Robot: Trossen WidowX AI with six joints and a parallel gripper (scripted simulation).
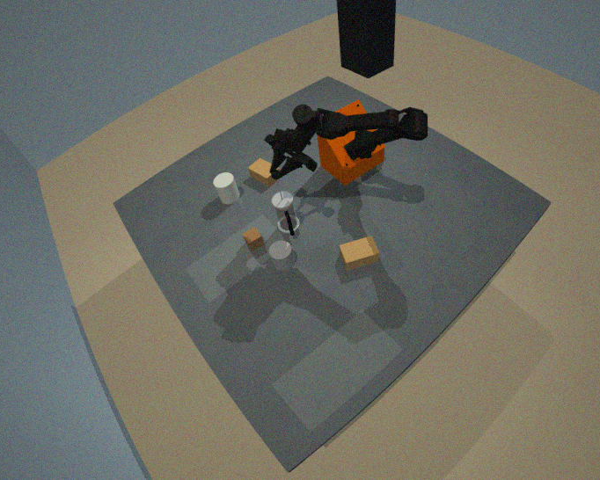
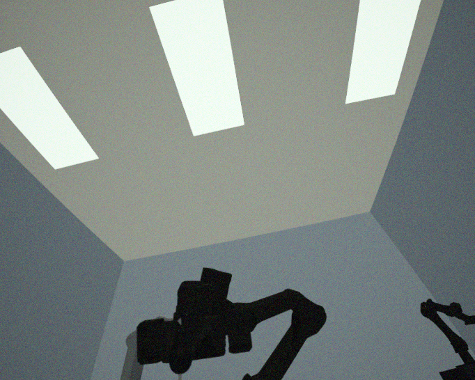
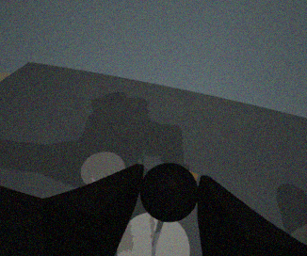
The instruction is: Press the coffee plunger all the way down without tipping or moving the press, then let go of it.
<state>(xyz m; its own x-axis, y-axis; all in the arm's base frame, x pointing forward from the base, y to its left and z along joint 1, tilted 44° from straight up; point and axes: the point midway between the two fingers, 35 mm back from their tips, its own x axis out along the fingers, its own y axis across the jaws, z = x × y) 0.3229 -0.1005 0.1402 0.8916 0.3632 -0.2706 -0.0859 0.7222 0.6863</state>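
Now: the coffee press 1 cm to the left of my gripper tip and 13 cm below it.
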